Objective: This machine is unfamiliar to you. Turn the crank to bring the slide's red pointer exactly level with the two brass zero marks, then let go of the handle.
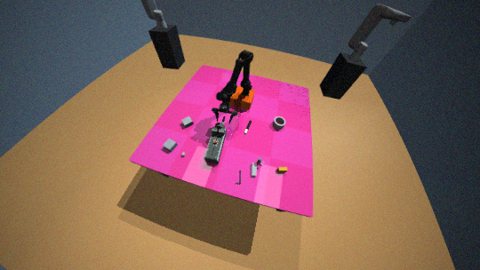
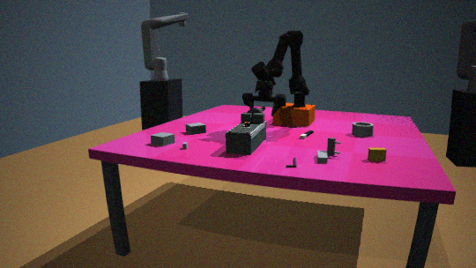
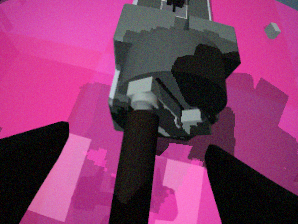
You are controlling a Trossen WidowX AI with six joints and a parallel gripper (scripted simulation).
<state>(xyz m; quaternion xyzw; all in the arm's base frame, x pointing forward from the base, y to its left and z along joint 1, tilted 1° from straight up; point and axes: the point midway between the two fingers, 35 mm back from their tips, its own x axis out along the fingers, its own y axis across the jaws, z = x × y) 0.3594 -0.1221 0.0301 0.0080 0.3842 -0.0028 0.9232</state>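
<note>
Now: the dark crank handle 20 mm behind my gripper tip and 20 mm above it. Round my gripper tip: small cube 270 mm ahead, 230 mm to the right, 80 mm below; black-and-white stick 190 mm to the left, 90 mm below, 50 mm behind; red pointer 160 mm ahead, 20 mm to the right, 10 mm below.
</note>
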